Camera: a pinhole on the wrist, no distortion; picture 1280 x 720 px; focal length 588.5 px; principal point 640.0 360.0 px. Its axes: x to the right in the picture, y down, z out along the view. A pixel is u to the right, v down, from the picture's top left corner.
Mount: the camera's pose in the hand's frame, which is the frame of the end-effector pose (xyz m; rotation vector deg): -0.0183 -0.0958 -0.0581 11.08 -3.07 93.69
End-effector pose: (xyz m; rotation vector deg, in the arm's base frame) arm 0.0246 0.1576 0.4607 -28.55 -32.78 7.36
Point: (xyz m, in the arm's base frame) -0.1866 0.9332 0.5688
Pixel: outside the picture
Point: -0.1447 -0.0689 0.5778
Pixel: outside the picture
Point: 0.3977 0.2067 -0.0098
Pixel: behind the camera
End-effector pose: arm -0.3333 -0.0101 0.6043 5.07 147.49 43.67
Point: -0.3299 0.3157 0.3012
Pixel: 1005.1 118.8
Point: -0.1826 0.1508 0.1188
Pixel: 688.9 299.4
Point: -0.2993 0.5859 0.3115
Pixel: 1208.1 139.9
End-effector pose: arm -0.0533 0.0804 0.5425 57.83 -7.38 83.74
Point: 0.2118 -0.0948 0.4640
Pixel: 446.9 694.8
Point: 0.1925 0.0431 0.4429
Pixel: 171.2 550.0
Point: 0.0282 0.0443 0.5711
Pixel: 941.6 288.4
